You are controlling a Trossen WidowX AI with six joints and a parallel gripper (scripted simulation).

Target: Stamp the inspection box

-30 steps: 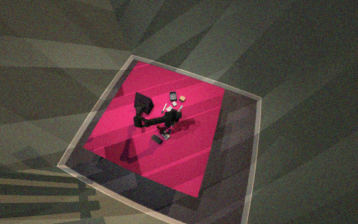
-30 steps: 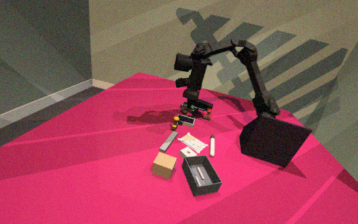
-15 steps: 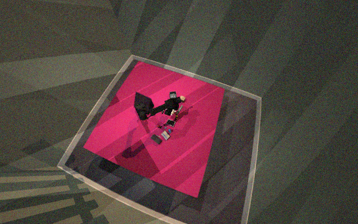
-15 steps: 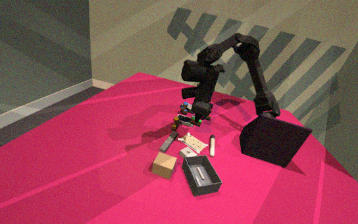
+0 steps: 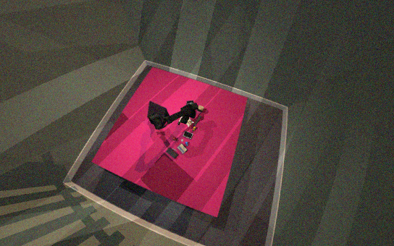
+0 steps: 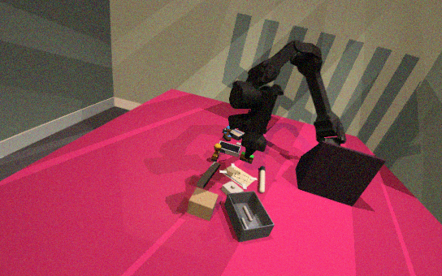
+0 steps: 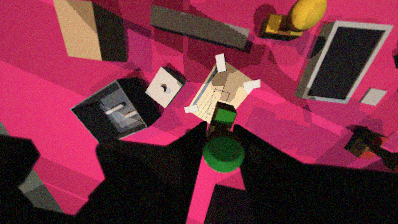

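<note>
My gripper tip is now 10 mm short of the white card and 90 mm above it. Round my gripper tip: grey block: 20 mm ahead, 80 mm to the left, 70 mm below; white cylinder: 80 mm behind, 30 mm to the right, 80 mm below; green-topped stamp: right at my gripper tip.
</note>
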